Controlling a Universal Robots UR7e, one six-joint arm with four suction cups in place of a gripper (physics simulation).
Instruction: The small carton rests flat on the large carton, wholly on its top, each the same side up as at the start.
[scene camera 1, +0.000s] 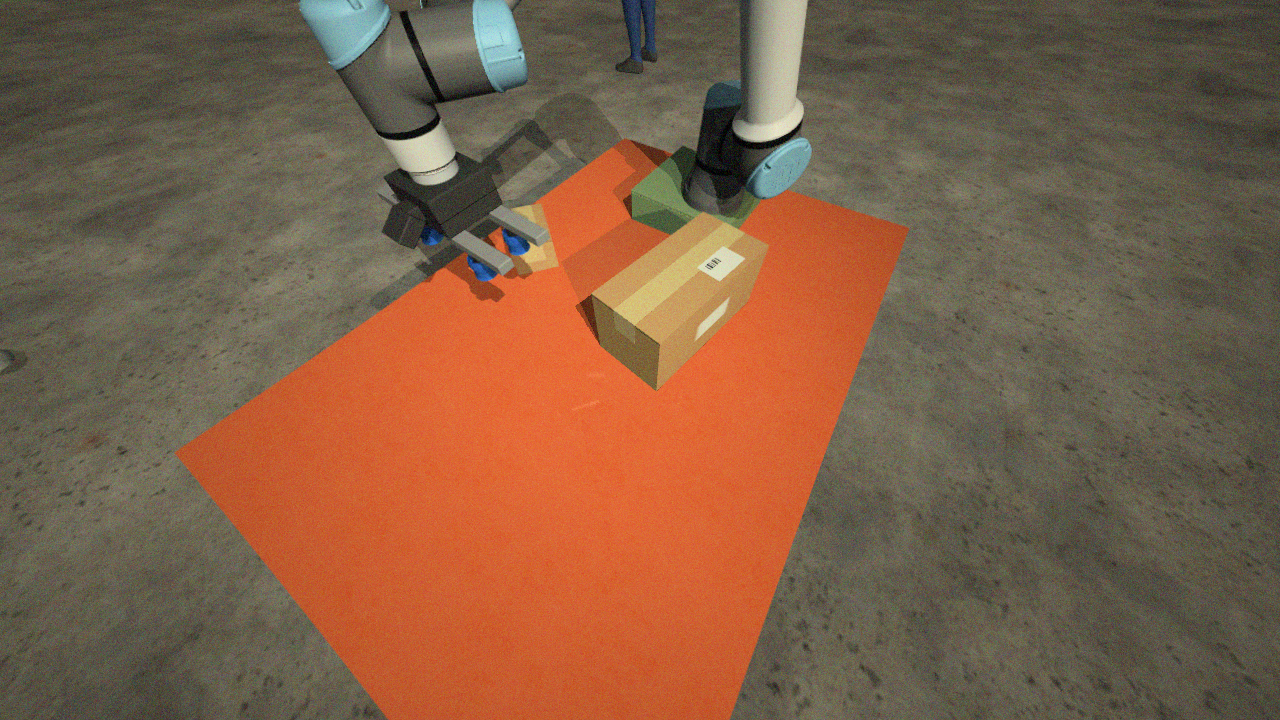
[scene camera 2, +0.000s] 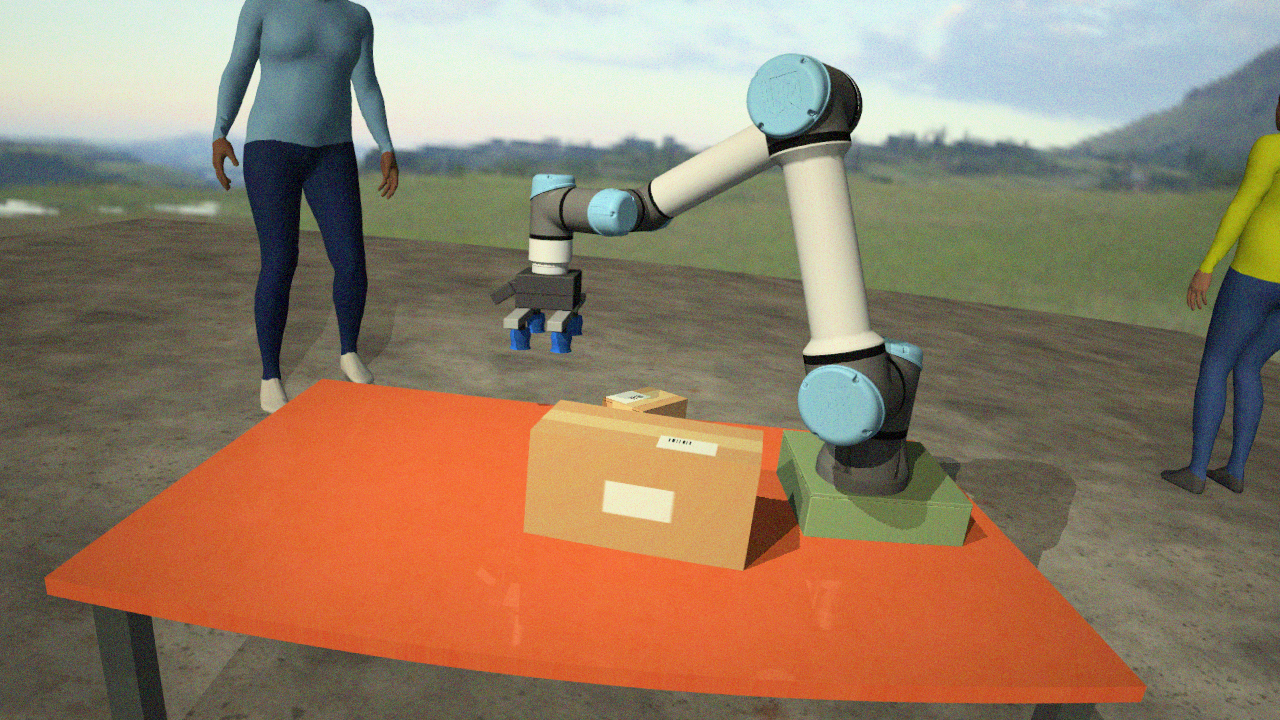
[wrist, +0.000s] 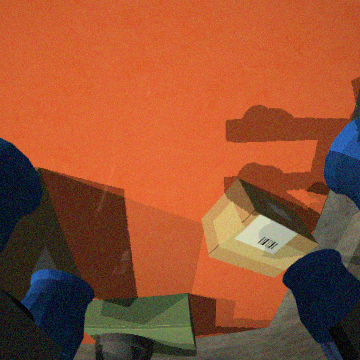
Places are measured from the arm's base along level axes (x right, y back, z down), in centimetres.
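Pixels of known places: hand at its tool point: (scene camera 2: 547, 340) (wrist: 187, 239); arm's base at its link origin: (scene camera 1: 712, 195) (scene camera 2: 860, 475) (wrist: 124, 341).
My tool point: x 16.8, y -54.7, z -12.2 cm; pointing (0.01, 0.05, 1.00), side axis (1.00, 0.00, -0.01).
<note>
For each thing: its middle in the pictures, then the offset to it from my tool point. Level surfaces: height alone.
- large carton at the middle of its body: (scene camera 2: 646, 481) (scene camera 1: 680, 298) (wrist: 6, 271) dx -29.5, dy +20.4, dz +12.2 cm
- small carton at the middle of its body: (wrist: 257, 231) (scene camera 2: 644, 417) (scene camera 1: 530, 238) dx +12.4, dy +18.2, dz +15.9 cm
- orange table at its surface level: dz +19.9 cm
The large carton (scene camera 1: 664, 286) (scene camera 2: 586, 474) stands on the orange table, its taped, labelled top facing up. Its dark side (wrist: 55, 235) shows at the left in the wrist view. The small carton (scene camera 1: 539, 259) (scene camera 2: 660, 405) (wrist: 226, 231) rests on the table near its edge, behind the large carton in scene camera 2 and apart from it. A white barcode label faces up. My gripper (scene camera 1: 474, 252) (scene camera 2: 547, 332) is open, its four blue cups empty in the air above table height. It hangs higher than both cartons and to the left of the small carton in scene camera 2, and partly covers it in scene camera 1.
The orange table (scene camera 1: 554, 501) (scene camera 2: 358, 573) (wrist: 150, 75) carries the green base block (scene camera 1: 657, 192) (scene camera 2: 881, 521) (wrist: 165, 320) under the arm, beside the large carton. A person (scene camera 2: 299, 98) stands beyond the table, and another in yellow (scene camera 2: 1253, 214) stands at the right.
</note>
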